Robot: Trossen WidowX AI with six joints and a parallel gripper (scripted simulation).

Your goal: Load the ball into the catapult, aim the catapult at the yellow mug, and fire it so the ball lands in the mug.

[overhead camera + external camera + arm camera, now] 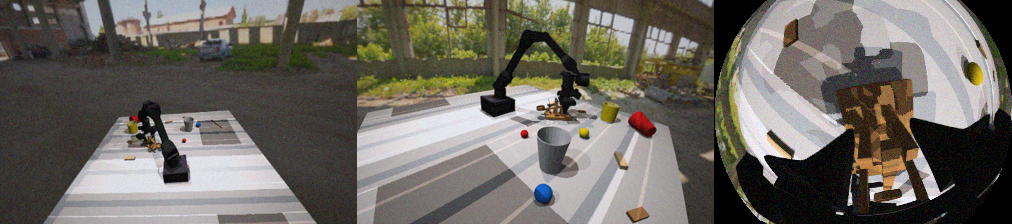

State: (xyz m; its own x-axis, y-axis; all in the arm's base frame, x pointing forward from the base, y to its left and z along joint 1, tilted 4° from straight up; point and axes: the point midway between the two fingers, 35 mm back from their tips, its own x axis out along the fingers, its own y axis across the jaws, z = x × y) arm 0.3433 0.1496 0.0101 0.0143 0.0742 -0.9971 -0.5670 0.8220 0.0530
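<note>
The small red ball lies 29 cm to the right of my gripper tip, 5 cm behind it and 2 cm below it. Also, from my gripper tip: yellow mug: 23 cm ahead, 15 cm to the left, 1 cm below; catapult: 7 cm behind, 3 cm to the right, 2 cm above; yellow ball: 15 cm ahead, 13 cm to the right, 1 cm below.
</note>
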